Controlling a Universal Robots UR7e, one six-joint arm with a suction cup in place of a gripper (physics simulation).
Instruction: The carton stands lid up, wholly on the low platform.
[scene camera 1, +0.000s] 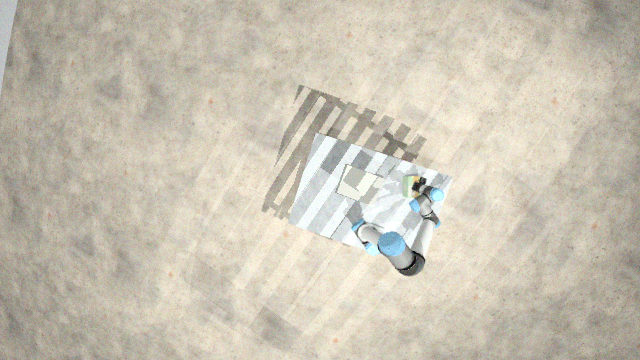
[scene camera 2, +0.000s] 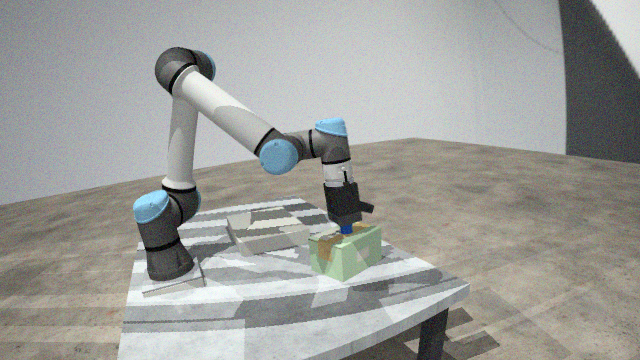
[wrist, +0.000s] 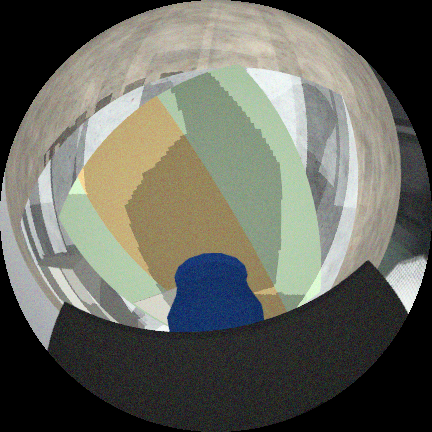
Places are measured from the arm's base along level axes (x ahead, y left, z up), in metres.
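Pixels of known places: end effector, tool point: (scene camera 2: 347, 236) (wrist: 209, 262); arm's base, origin of the base link: (scene camera 2: 171, 269).
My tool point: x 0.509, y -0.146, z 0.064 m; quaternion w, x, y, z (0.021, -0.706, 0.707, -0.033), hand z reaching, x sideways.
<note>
For each thing: its top centre in the pictures, then the offset to it from my tool point. Level surfaces: height alone.
- carton, middle of its top: (wrist: 218, 286) (scene camera 2: 345, 232) (scene camera 1: 415, 187) dz +0.012, dx -0.006, dy -0.002 m
- low platform, middle of its top: (wrist: 74, 303) (scene camera 2: 263, 222) (scene camera 1: 360, 185) dz -0.040, dx -0.159, dy +0.379 m
- grey-and-white striped table, its level: dz -0.088 m
The carton (scene camera 1: 407, 186) (scene camera 2: 346, 257) (wrist: 238, 160) is a pale green box with a tan tape strip (wrist: 177, 193) across its lid. It stands lid up on the table, near the right edge and to the right of the low platform (scene camera 1: 358, 182) (scene camera 2: 266, 230), a flat pale slab. My suction cup (scene camera 1: 419, 183) (scene camera 2: 345, 229) (wrist: 212, 266) is blue and points straight down. It presses on the taped lid and is sealed to the carton. The carton's base rests on the table top, apart from the platform.
The grey-and-white striped table (scene camera 1: 313, 201) (scene camera 2: 286, 322) carries everything. The arm's base (scene camera 2: 163, 251) stands at its left rear corner. The table's right edge lies close beside the carton.
</note>
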